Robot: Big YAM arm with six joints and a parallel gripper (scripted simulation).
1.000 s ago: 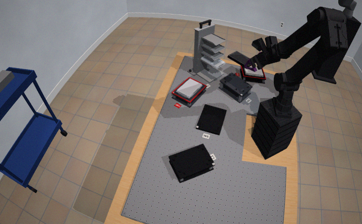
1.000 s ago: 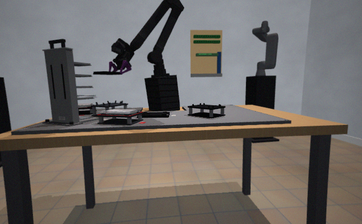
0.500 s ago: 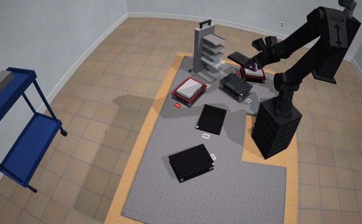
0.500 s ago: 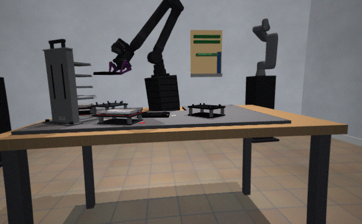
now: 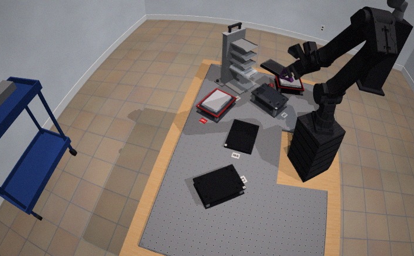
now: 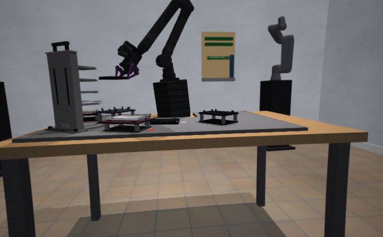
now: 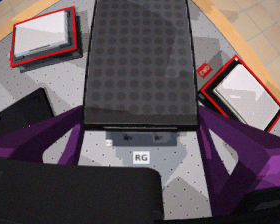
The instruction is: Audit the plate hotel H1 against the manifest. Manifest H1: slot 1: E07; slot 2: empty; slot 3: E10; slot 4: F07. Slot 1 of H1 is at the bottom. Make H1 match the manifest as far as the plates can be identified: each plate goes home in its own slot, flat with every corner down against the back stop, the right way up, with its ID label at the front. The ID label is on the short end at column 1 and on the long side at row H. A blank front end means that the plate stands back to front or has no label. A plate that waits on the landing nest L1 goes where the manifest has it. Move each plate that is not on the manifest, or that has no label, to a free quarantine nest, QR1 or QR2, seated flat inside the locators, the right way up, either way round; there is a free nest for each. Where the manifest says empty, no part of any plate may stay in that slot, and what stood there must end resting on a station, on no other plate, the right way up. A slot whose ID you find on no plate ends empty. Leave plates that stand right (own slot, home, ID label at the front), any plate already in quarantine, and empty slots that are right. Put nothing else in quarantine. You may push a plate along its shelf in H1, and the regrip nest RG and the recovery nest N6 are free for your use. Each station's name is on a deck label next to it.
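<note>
The dark plate is 4 cm ahead of my hand and 3 cm to the right of it. The rest, counted from my hand: RG label: 4 cm behind, 3 cm to the left, 24 cm below; then QR2 label: 2 cm ahead, 20 cm to the right, 24 cm below; then regrip nest: 4 cm ahead, 4 cm to the right, 18 cm below.
</note>
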